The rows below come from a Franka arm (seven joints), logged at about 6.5 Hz.
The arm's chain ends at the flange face. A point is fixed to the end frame.
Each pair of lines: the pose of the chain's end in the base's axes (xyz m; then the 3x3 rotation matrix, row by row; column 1 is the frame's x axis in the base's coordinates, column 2 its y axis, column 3 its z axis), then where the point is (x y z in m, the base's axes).
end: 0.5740 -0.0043 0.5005; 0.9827 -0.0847 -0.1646; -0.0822 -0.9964 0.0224; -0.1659 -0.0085 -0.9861
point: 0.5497 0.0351 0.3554
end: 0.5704 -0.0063 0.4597; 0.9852 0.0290 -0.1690; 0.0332 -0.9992 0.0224; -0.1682 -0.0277 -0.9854
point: 0.5414 0.0329 0.3154
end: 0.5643 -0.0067 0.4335; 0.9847 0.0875 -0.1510; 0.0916 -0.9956 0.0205; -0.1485 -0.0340 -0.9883
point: 0.5358 0.0319 0.2889
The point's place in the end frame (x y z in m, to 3 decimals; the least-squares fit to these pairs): -0.003 -0.036 0.148
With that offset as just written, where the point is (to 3 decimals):
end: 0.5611 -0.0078 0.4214; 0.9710 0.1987 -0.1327; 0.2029 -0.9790 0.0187; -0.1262 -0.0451 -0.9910
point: 0.531 0.030 0.277
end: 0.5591 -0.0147 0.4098; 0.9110 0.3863 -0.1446; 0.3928 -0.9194 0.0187; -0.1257 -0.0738 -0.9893
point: 0.521 0.020 0.266
